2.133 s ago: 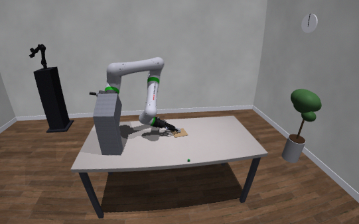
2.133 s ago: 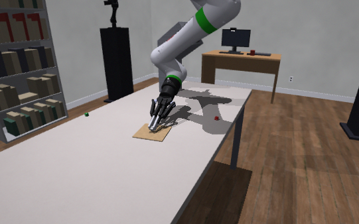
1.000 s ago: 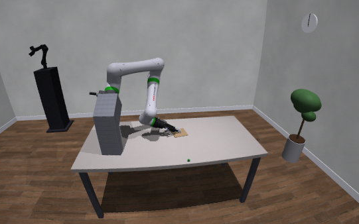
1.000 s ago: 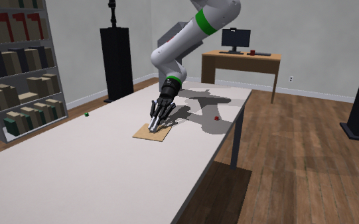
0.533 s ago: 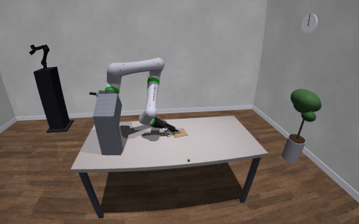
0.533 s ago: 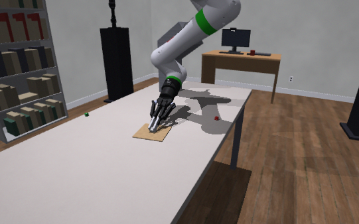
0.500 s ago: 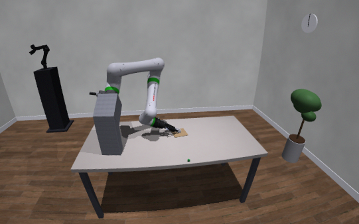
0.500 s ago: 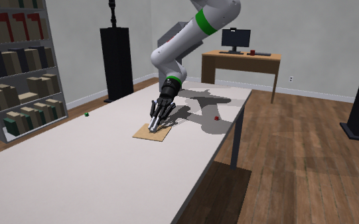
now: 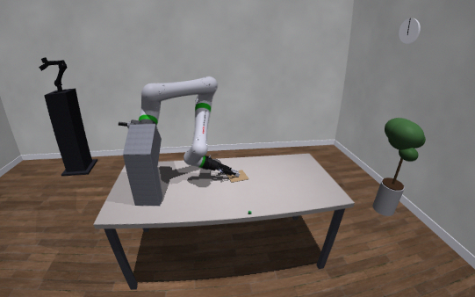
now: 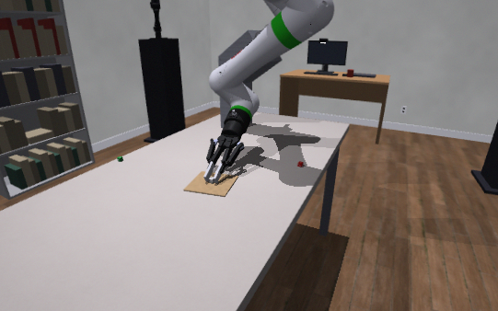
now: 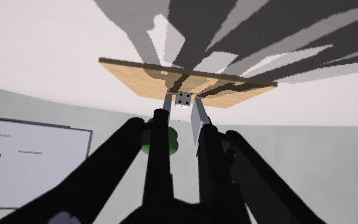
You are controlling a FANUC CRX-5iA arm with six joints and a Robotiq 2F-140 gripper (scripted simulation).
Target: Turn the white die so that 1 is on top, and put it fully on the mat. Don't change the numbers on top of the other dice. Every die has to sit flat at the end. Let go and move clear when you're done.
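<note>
The white die is 20 mm ahead of my hand and 20 mm below it. The rest, counted from my hand: red die (230 mm behind, 240 mm to the left, 30 mm below); then tan mat (20 mm ahead, 30 mm below); then green die (440 mm to the right, 30 mm below).
</note>
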